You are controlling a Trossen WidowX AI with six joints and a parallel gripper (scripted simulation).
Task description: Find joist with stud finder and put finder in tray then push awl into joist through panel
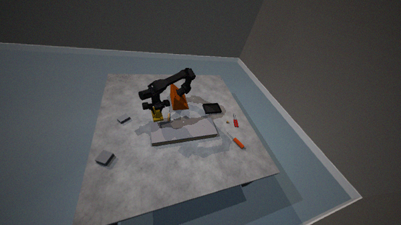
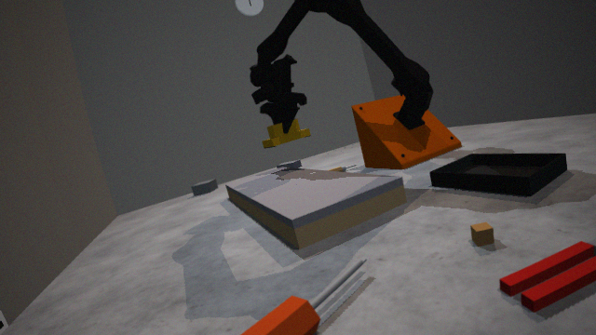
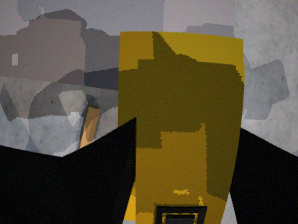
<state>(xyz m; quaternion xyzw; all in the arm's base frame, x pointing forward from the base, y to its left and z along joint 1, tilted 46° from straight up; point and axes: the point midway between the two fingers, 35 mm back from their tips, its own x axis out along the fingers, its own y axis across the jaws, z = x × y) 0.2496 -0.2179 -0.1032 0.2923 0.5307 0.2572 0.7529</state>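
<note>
My gripper tip is now 40 mm past the indicator light and 30 mm below it. Round my gripper tip: black tray: 110 mm behind, 540 mm to the left, 120 mm below; yellow stud finder: 20 mm behind, 20 mm above; awl: 90 mm behind, 110 mm to the left, 130 mm below.
</note>
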